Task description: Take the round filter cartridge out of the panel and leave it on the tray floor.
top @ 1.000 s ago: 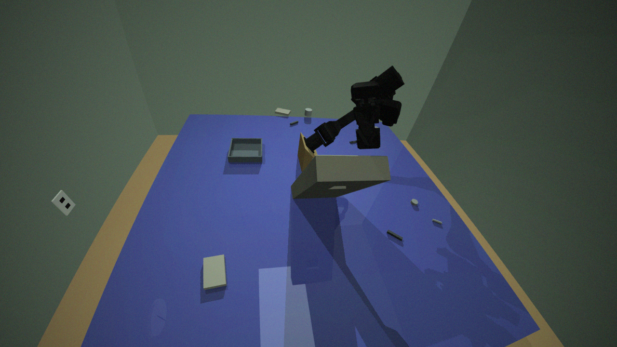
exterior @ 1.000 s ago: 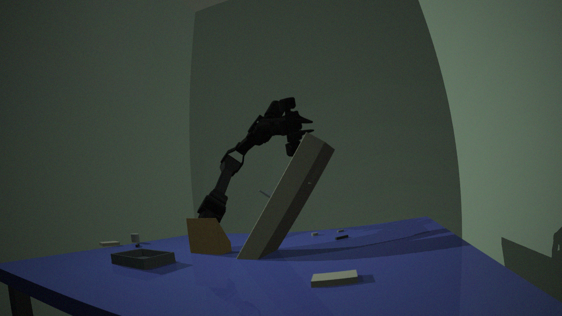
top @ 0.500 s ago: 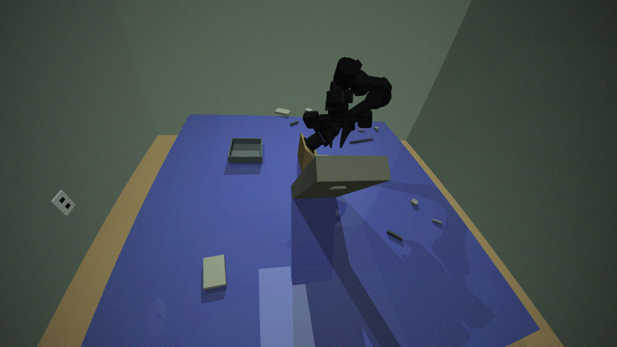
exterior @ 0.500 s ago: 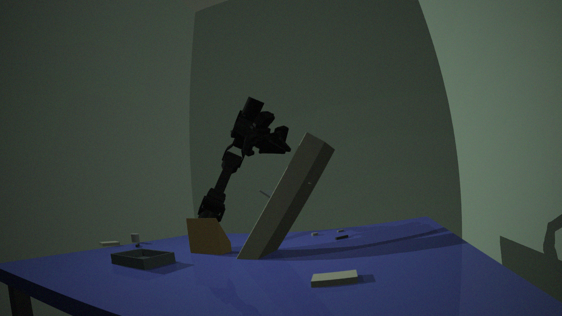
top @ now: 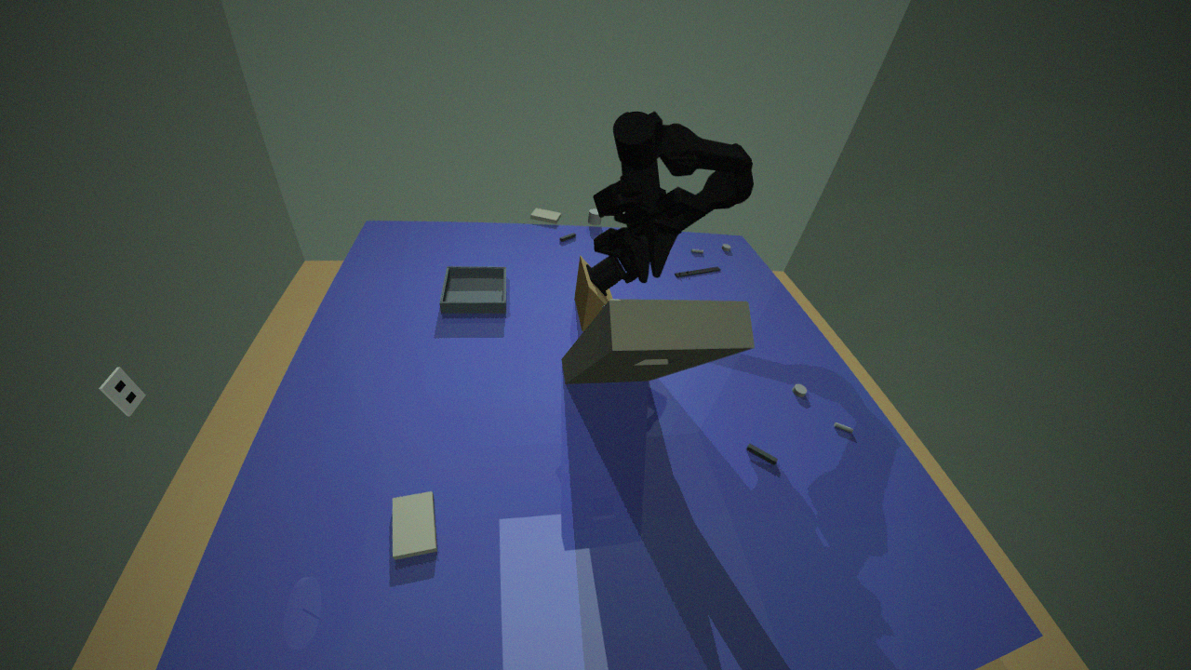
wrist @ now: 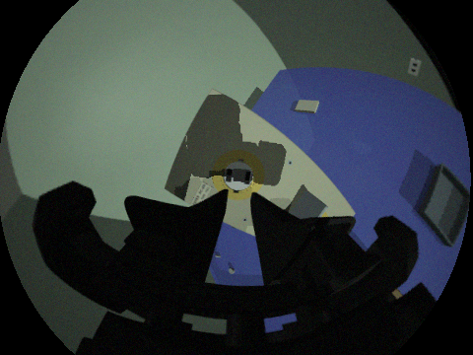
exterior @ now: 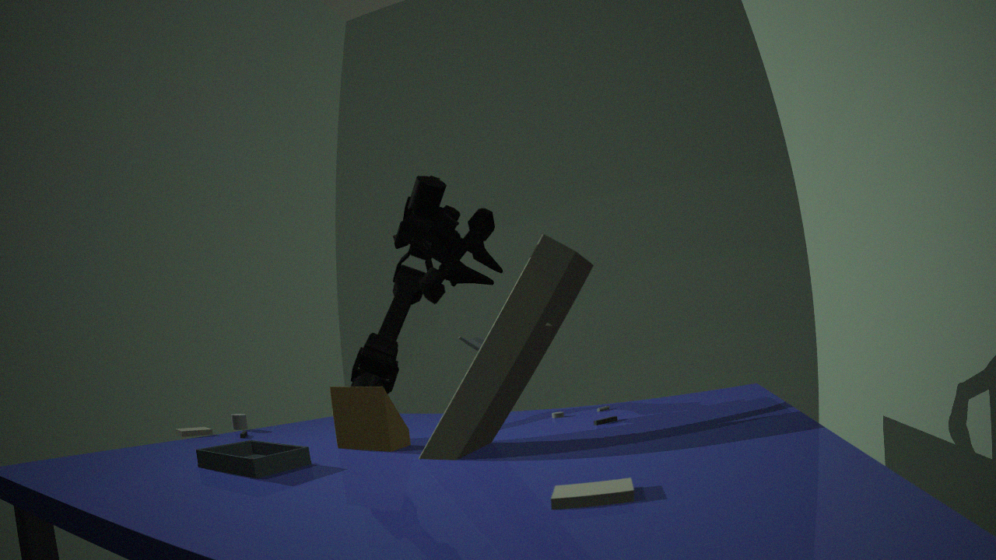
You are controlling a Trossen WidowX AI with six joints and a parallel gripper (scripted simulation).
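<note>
My gripper tip is now 60 mm short of the round filter cartridge and 40 mm above it. From my gripper tip the other things lie so: dark tray (380 mm behind, 300 mm below, 280 mm to the right).
</note>
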